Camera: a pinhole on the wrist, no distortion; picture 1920 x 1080 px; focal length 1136.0 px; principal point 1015.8 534.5 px. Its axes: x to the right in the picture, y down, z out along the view. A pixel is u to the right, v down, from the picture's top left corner.
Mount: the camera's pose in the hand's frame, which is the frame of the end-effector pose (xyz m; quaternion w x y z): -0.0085 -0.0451 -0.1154 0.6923 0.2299 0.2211 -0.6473
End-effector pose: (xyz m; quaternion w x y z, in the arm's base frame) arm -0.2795 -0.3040 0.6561 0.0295 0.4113 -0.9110 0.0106
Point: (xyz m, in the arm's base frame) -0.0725 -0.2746 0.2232
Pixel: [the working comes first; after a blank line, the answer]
In the camera's frame: -0.2617 -0.1648 0.4822

399.2 146.3
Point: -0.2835 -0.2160 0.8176
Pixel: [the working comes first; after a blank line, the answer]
In the camera's frame: -0.0581 -0.0401 -0.1045

behind the camera
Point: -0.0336 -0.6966 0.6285
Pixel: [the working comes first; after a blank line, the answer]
In the camera's frame: 0.2361 0.1205 0.3611

1758.5 913.4
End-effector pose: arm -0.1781 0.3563 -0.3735 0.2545 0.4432 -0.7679 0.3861
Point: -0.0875 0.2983 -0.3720
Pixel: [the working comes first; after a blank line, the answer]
In the camera's frame: -0.0535 -0.0035 0.1574

629.6 509.3
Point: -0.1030 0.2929 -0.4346
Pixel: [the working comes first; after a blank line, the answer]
In the camera's frame: -0.1083 -0.0360 0.1687

286.2 292.0
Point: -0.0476 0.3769 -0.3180
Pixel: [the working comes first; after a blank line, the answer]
In the camera's frame: 0.0283 -0.0258 0.0984

1342.7 236.3
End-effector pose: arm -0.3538 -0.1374 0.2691 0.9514 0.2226 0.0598 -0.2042
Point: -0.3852 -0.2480 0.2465
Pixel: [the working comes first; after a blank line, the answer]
In the camera's frame: -0.0318 0.0254 0.1557

783.4 719.7
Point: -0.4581 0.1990 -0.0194
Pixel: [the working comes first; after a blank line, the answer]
In the camera's frame: 0.0404 -0.1491 -0.3344

behind the camera
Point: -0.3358 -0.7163 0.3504
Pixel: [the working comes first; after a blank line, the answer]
In the camera's frame: 0.0521 0.2098 0.5932

1115.6 936.2
